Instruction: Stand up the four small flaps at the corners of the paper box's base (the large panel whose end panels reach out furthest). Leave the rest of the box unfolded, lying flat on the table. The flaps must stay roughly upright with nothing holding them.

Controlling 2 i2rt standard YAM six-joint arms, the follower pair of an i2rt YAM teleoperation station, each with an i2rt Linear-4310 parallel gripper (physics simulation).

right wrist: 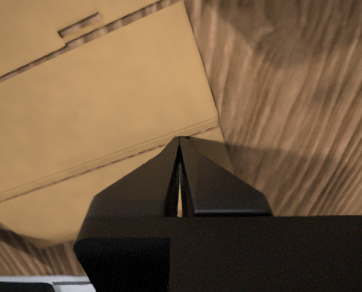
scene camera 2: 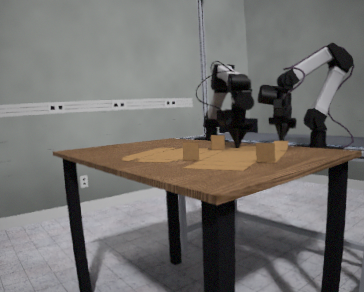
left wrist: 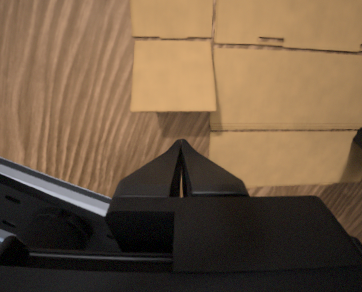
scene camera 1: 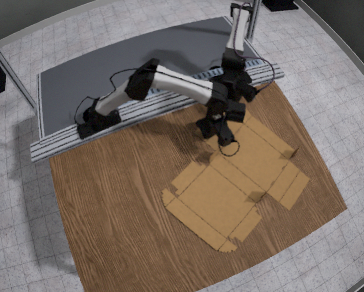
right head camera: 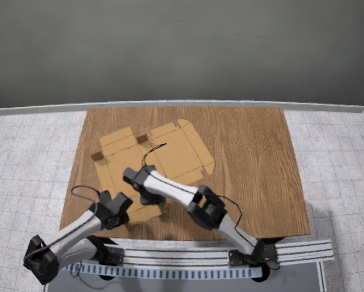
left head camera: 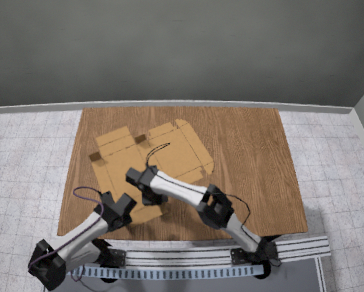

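Where they show: left gripper, fingertip midpoint: (scene camera 2: 281,145) (left wrist: 181,145); right gripper, fingertip midpoint: (right wrist: 179,145) (scene camera 2: 237,147) (left wrist: 358,134) (scene camera 1: 208,136) (right head camera: 156,202) (left head camera: 157,203); left arm's base, origin of the base link: (left wrist: 66,223) (right head camera: 100,253) (left head camera: 101,255); right arm's base, origin of the base link: (scene camera 1: 99,124) (right head camera: 252,255) (left head camera: 254,253).
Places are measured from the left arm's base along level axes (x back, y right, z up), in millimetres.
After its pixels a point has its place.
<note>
The brown paper box lies unfolded, with its base panel (left head camera: 116,167) {x -404, y 6, z 15 mm} (scene camera 1: 250,155) {x -374, y 82, z 15 mm} at the left in the left head camera. Three corner flaps stand roughly upright in scene camera 2: one flap (scene camera 2: 190,151) {x -550, y 106, z 43 mm}, a second flap (scene camera 2: 217,142) {x -338, y 226, z 44 mm} and a third flap (scene camera 2: 265,152) {x -438, y -100, z 43 mm}. The fourth flap (left wrist: 174,75) {x -201, y 35, z 31 mm} is nearly flat, its free edge slightly raised above a shadow. My left gripper (left wrist: 181,145) {x -158, y 65, z 25 mm} (scene camera 2: 281,140) {x -158, y 65, z 25 mm} is shut and empty, beside that free edge. My right gripper (right wrist: 179,145) {x -247, y 211, z 15 mm} (scene camera 2: 237,146) {x -247, y 211, z 15 mm} is shut and empty over the near end panel (right wrist: 105,95) {x -273, y 170, z 14 mm}, by its outer fold; contact is unclear.
The flat cover panel (left head camera: 175,150) {x -513, y 273, z 14 mm} (scene camera 1: 215,197) {x -484, y 271, z 14 mm} adjoins the base. The wooden table (left head camera: 250,165) {x -453, y 631, z 13 mm} (scene camera 1: 115,220) {x -462, y 643, z 13 mm} bears the box. The right arm reaches across the near end of the box, close to the left gripper. The metal rail (left head camera: 175,257) {x -21, y 300, z 1 mm} runs along the table's near edge.
</note>
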